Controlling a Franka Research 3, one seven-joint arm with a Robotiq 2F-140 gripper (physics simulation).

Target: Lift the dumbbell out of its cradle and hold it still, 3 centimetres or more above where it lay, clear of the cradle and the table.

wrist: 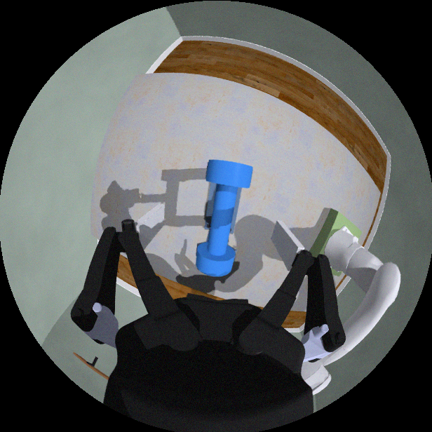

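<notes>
The blue dumbbell [218,241] lies near the middle of the wrist view, its handle running roughly up and down the picture, with a thick round head at each end. Parts of the blue-grey cradle [211,197] show on both sides of the handle, beneath its upper half; the rest is hidden by the dumbbell. My gripper [219,222] is open wide and empty. Its two pads stand apart, one to the left and one to the right of the dumbbell, and neither touches it. The height of the pads over the handle is hard to tell.
The pale mottled table top [150,120] lies under the cradle. A green block [325,231] stands at the right, by the white robot arm [382,290]. Wooden floor [300,90] shows beyond the table. Shadows fall across the table around the dumbbell.
</notes>
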